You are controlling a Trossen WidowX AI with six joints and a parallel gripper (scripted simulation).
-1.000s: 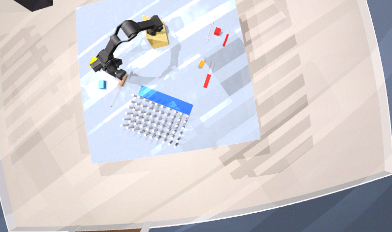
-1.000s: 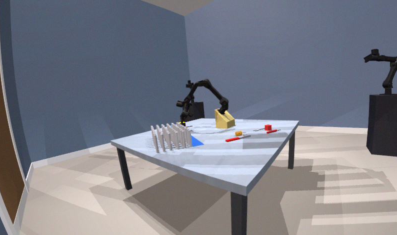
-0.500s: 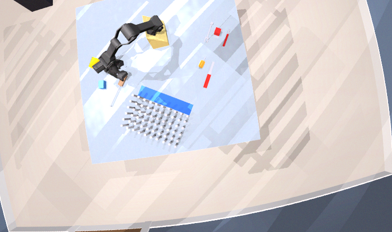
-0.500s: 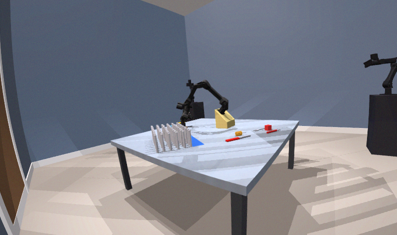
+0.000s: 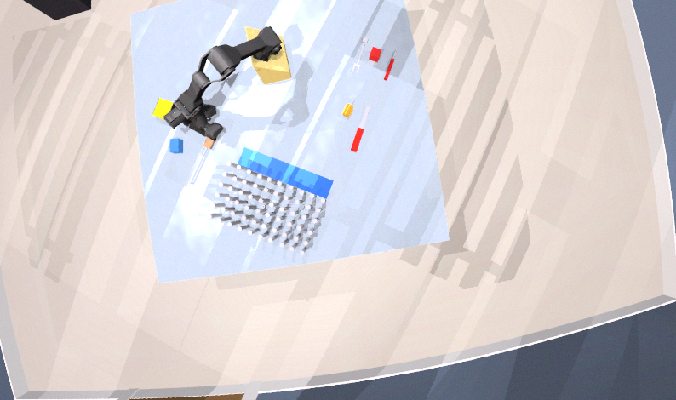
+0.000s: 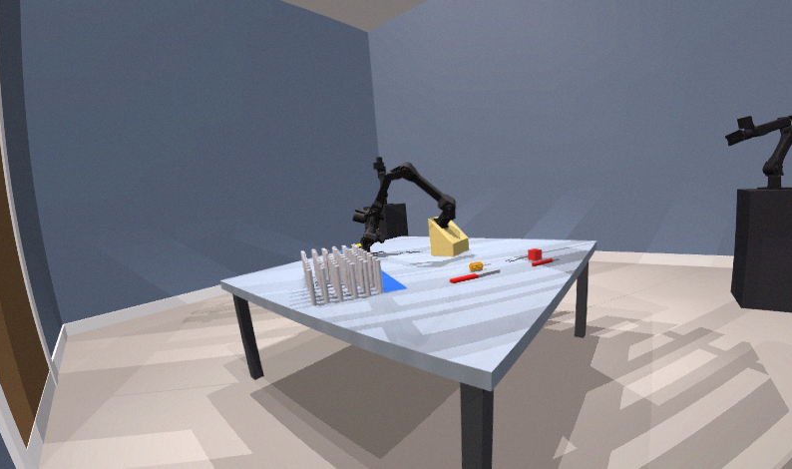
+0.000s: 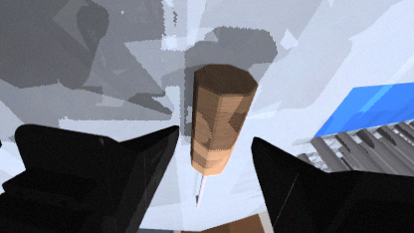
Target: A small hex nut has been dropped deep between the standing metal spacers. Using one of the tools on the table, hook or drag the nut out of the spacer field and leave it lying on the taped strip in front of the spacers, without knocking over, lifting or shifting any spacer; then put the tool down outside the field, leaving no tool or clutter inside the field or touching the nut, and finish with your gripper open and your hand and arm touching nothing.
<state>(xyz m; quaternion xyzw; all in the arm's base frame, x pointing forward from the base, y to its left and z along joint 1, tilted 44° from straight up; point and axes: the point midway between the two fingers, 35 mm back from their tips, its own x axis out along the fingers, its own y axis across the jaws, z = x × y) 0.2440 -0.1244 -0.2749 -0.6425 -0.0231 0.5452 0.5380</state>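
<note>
The wooden-handled tool is 90 mm ahead of my gripper tip, 60 mm to the right of it and 10 mm below it. Also, from my gripper tip: yellow-black block (160 mm behind, 200 mm to the right); then blue taped strip (190 mm ahead, 290 mm to the left, 20 mm below); then blue cube (10 mm ahead, 160 mm to the right).
</note>
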